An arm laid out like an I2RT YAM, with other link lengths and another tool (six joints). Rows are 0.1 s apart.
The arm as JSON. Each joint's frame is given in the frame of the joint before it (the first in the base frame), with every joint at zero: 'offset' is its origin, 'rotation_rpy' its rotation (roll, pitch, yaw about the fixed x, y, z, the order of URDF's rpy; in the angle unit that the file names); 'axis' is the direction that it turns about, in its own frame. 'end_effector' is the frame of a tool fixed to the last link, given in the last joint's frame.
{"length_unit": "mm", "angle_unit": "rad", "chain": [
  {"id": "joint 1", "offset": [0.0, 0.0, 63.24], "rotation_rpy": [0.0, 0.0, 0.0], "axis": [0.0, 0.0, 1.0]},
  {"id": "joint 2", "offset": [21.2, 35.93, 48.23], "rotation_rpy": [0.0, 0.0, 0.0], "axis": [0.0, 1.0, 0.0]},
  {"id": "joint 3", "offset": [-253.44, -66.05, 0.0], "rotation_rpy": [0.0, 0.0, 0.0], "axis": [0.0, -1.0, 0.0]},
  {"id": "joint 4", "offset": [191.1, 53.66, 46.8], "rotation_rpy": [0.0, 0.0, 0.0], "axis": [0.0, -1.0, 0.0]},
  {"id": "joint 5", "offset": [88.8, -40.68, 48.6], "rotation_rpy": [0.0, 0.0, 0.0], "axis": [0.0, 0.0, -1.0]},
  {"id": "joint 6", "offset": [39.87, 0.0, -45.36], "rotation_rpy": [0.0, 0.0, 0.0], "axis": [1.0, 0.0, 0.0]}
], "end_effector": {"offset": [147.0, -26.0, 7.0], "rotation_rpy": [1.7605, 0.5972, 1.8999]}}
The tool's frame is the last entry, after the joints.
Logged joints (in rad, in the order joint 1, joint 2, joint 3, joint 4, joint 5, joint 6), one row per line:
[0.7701, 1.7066, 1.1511, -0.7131, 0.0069, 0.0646]
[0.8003, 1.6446, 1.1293, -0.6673, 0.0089, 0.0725]
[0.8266, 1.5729, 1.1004, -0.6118, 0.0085, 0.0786]
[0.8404, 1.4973, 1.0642, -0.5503, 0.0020, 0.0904]
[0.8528, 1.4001, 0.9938, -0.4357, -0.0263, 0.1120]
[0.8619, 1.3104, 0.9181, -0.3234, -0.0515, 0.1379]
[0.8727, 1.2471, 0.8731, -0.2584, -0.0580, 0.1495]
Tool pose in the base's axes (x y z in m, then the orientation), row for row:
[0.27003, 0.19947, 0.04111, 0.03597, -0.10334, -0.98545, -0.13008]
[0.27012, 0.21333, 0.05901, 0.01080, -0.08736, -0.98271, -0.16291]
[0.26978, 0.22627, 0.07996, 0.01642, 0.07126, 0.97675, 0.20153]
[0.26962, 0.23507, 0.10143, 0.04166, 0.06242, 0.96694, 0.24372]
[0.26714, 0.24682, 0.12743, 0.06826, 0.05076, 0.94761, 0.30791]
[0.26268, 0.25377, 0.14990, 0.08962, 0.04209, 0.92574, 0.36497]
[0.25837, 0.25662, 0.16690, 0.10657, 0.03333, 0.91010, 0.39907]
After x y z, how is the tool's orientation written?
As a quaternion, w x y z.
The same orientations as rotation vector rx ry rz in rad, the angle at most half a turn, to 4 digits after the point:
[-0.3174, -3.0269, -0.3996]
[-0.2726, -3.0662, -0.5083]
[0.2216, 3.0369, 0.6266]
[0.1911, 2.9597, 0.7460]
[0.1529, 2.8542, 0.9274]
[0.1252, 2.7532, 1.0854]
[0.0982, 2.6801, 1.1752]

